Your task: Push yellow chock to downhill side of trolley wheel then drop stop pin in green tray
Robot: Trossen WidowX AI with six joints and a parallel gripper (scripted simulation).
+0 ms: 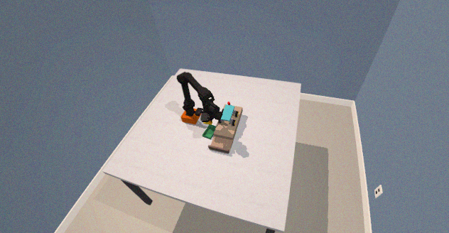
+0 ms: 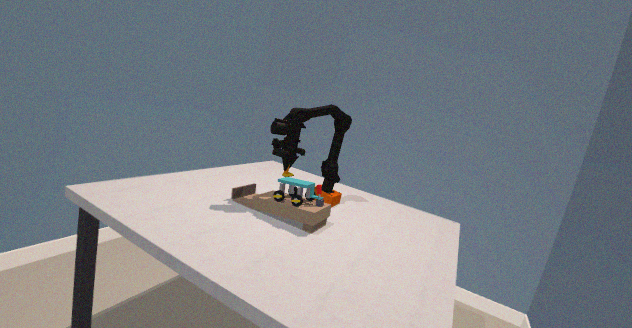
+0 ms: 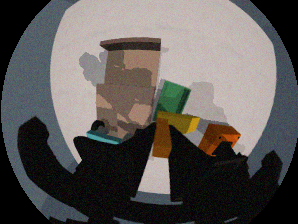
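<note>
The red-headed stop pin lies 220 mm to the left of my gripper tip, 60 mm ahead of it and 30 mm below it. The rest, counted from my gripper tip: yellow chock 20 mm behind, 10 mm below; then green tray 160 mm below, 30 mm behind, 10 mm to the left; then teal trolley 130 mm to the left, 90 mm ahead, 50 mm below.
</note>
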